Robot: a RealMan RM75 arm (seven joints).
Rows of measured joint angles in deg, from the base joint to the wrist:
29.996 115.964 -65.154 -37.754 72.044 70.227 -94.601
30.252 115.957 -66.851 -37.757 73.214 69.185 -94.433
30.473 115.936 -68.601 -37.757 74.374 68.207 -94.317
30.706 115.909 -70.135 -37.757 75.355 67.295 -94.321
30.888 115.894 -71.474 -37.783 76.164 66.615 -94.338
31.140 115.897 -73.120 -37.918 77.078 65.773 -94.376
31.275 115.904 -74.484 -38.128 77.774 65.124 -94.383
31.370 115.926 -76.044 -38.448 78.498 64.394 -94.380
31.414 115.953 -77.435 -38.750 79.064 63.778 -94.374
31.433 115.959 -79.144 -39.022 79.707 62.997 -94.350
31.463 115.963 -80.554 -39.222 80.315 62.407 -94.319
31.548 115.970 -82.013 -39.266 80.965 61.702 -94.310
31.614 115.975 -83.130 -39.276 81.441 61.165 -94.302
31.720 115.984 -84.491 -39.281 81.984 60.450 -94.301
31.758 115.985 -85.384 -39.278 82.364 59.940 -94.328
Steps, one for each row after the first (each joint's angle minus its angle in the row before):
0.256 -0.007 -1.697 -0.003 1.170 -1.042 0.168
0.221 -0.021 -1.750 0.000 1.160 -0.978 0.116
0.233 -0.027 -1.534 0.000 0.981 -0.912 -0.004
0.182 -0.015 -1.339 -0.026 0.809 -0.680 -0.017
0.252 0.003 -1.646 -0.135 0.914 -0.842 -0.038
0.135 0.007 -1.364 -0.210 0.696 -0.649 -0.007
0.095 0.022 -1.560 -0.320 0.724 -0.730 0.003
0.044 0.027 -1.391 -0.302 0.566 -0.616 0.006
0.019 0.006 -1.709 -0.272 0.643 -0.781 0.024
0.030 0.004 -1.410 -0.200 0.608 -0.590 0.031
0.085 0.007 -1.459 -0.044 0.650 -0.705 0.009
0.066 0.005 -1.117 -0.010 0.476 -0.537 0.008
0.106 0.009 -1.361 -0.005 0.543 -0.715 0.001
0.038 0.001 -0.893 0.003 0.380 -0.510 -0.027

